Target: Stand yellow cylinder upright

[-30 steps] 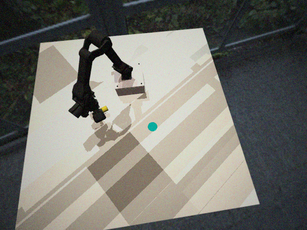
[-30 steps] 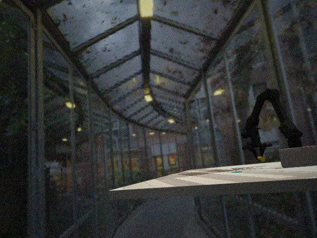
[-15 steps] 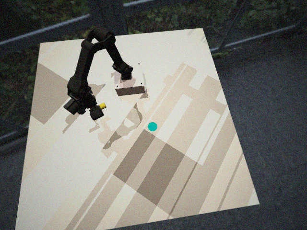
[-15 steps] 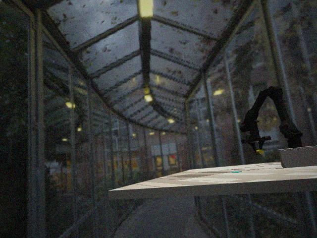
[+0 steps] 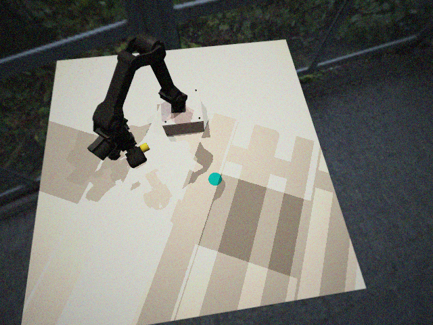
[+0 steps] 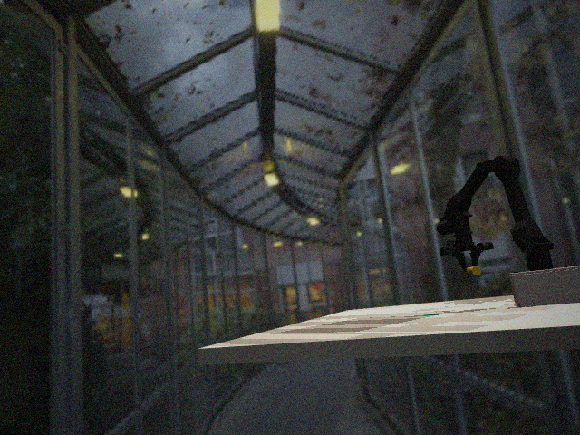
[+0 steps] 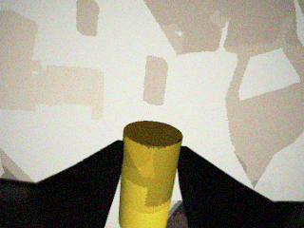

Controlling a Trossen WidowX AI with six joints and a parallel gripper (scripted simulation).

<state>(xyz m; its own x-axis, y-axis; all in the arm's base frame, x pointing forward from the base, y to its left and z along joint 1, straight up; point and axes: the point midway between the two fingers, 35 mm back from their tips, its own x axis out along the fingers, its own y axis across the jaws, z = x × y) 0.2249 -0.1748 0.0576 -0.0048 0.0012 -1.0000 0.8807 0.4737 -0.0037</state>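
Right now my gripper tip is 1 cm past the yellow tall cylinder and 2 cm to the right of it. Round my gripper tip: cyan circle: 10 cm ahead, 32 cm to the left, 12 cm below.
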